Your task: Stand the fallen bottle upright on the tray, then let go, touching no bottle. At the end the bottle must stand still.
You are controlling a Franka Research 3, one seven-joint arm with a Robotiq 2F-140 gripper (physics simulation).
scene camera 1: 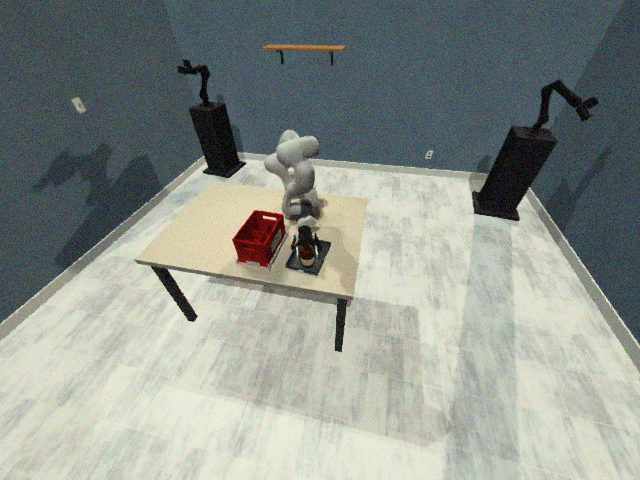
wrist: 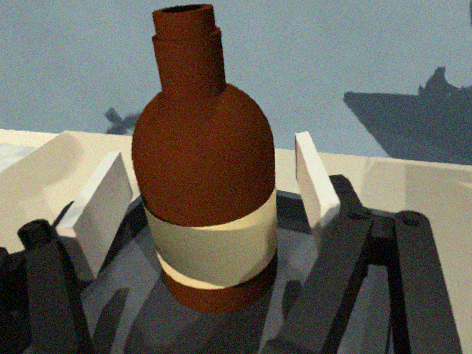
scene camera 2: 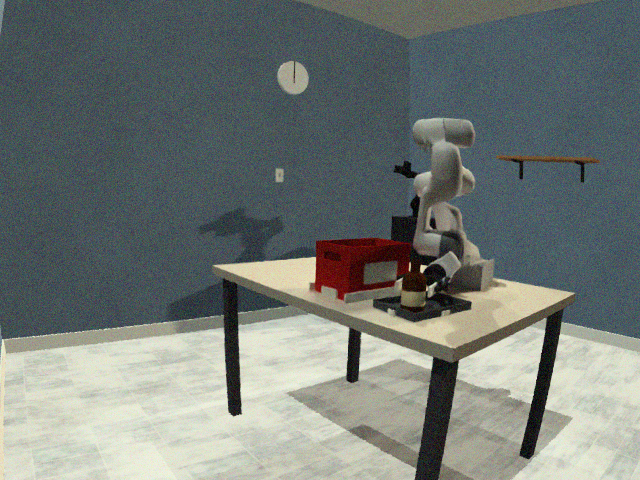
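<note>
A brown bottle with a cream label (scene camera 1: 307, 256) (scene camera 2: 413, 295) (wrist: 210, 165) stands upright on the dark tray (scene camera 1: 321, 261) (scene camera 2: 457, 305) (wrist: 145, 300). My gripper (wrist: 209, 165) is open around the bottle. In the wrist view its two white finger pads stand one on each side of the bottle, with a gap between each pad and the glass. In scene camera 2 the fingers are partly hidden behind the bottle, and in scene camera 1 they are small. The bottle's base rests on the tray floor.
A red crate (scene camera 1: 259, 238) (scene camera 2: 336, 266) stands on the table (scene camera 1: 206, 227) (scene camera 2: 273, 273) beside the tray, on its left in both scene views. The arm's base is at the back of the table. Two black pedestals with small arms stand beyond the table in scene camera 1.
</note>
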